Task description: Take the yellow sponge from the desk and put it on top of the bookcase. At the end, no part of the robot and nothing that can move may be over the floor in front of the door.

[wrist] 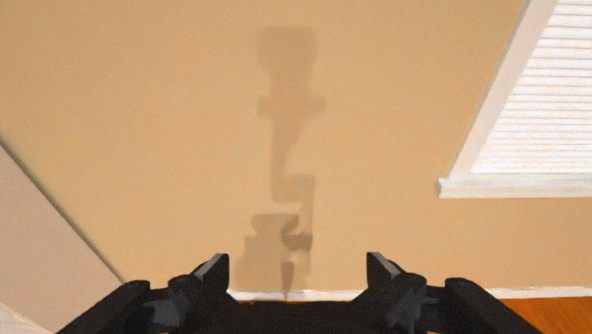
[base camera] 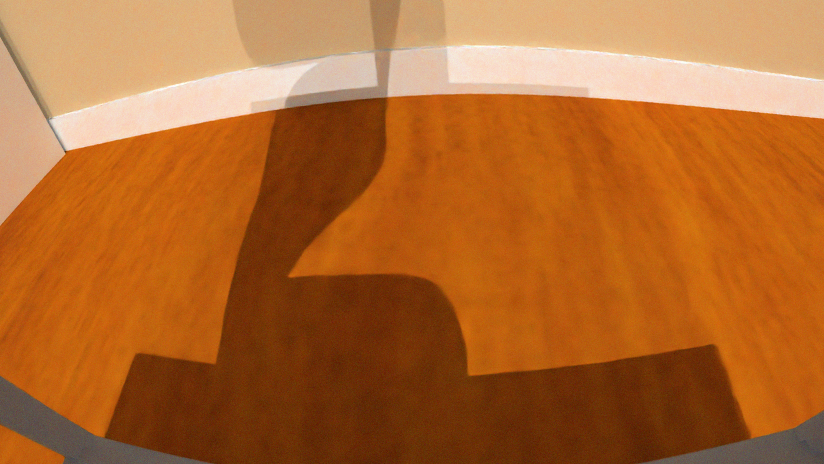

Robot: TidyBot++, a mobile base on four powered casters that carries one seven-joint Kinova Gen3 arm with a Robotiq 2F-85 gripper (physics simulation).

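Places are measured from the arm's base along level axes (x left, y up, z ahead), in metres.
Where they show: gripper, fingertip midpoint: (wrist: 297, 268).
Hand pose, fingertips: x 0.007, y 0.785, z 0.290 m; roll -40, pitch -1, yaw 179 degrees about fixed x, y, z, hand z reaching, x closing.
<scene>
After its pixels a point has its place.
My gripper (wrist: 297, 268) @(x 0.007, y 0.785, z 0.290 m) is open and empty in the wrist view, its fingers wide apart in front of the tan wall. A pale upright panel (base camera: 17, 132) @(x 0.864, y -0.278, z 0.668 m) (wrist: 45, 225) @(x 0.865, y 0.298, z 0.695 m) stands against the wall at the left in both views. It looks like a side of the bookcase, but its top is not clearly shown. The yellow sponge, the desk and the door do not show in either view.
The tan wall (base camera: 605, 25) @(x -0.301, y -0.256, z 0.794 m) (wrist: 150, 100) @(x 0.389, y 0.692, z 0.786 m) with its white baseboard (base camera: 518, 72) @(x -0.143, y -0.353, z 0.779 m) is ahead, beyond the wooden floor (base camera: 547, 230) @(x -0.121, y -0.397, z 0.447 m). A window with blinds (wrist: 545, 120) @(x -0.646, y 0.637, z 0.792 m) is at the right. Shadows of the robot fall on the floor and wall.
</scene>
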